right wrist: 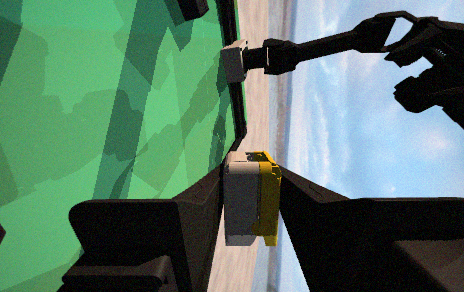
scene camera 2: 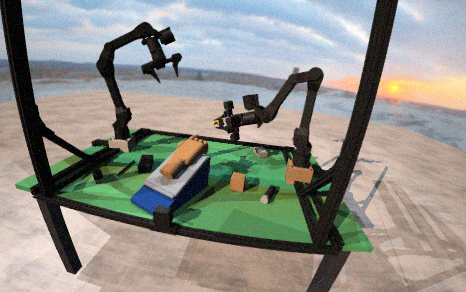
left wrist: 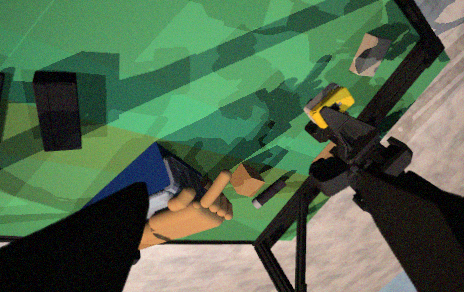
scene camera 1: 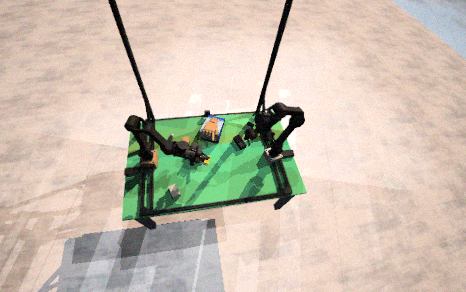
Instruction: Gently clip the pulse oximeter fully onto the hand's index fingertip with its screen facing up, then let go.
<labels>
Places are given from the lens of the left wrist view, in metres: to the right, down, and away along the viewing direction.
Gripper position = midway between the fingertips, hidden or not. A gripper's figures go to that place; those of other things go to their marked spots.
my left gripper (left wrist: pixel 255 187): 0.01, 0.02, 0.11
my right gripper (left wrist: pixel 315 104): 0.11, -0.06, 0.38
pulse oximeter (left wrist: pixel 334 96): 0.13, -0.06, 0.36
tan cube (left wrist: pixel 246 180): 0.03, 0.08, 0.62
The marked spots on the pulse oximeter and the tan cube are 0.31 m apart.
</labels>
